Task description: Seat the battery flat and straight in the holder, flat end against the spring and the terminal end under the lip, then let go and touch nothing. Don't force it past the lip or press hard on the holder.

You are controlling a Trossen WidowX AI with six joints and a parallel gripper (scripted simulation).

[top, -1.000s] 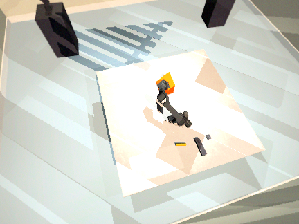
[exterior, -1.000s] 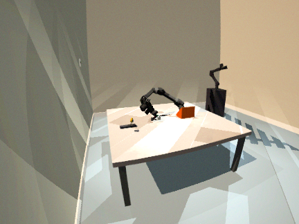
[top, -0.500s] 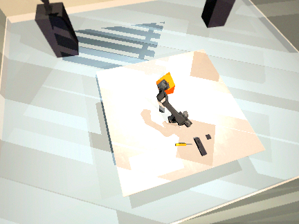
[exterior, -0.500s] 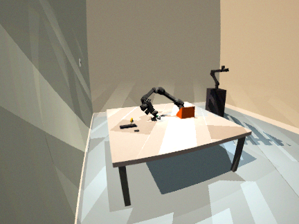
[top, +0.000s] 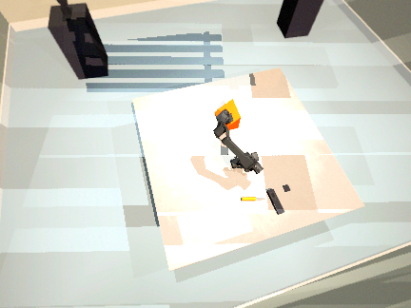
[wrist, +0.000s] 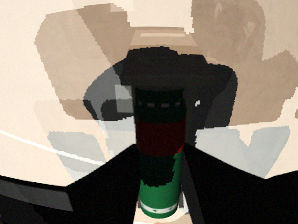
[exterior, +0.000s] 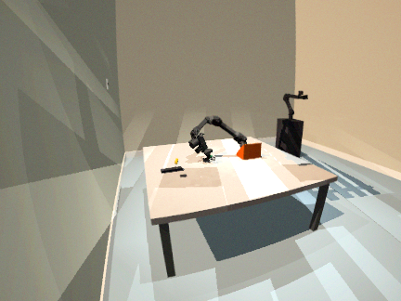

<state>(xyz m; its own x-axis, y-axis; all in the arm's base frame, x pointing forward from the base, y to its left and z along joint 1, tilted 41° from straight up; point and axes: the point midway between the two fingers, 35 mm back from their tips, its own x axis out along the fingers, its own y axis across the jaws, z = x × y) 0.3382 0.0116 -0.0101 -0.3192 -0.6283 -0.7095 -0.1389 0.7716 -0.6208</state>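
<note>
Right now the battery is 1 cm above my gripper tip. Also, from my gripper tip: yellow-handled screwdriver 28 cm ahead, 1 cm to the left, 1 cm below; small dark block 25 cm ahead, 25 cm to the left, 2 cm below; long dark bar 32 cm ahead, 14 cm to the left, 1 cm below.
</note>
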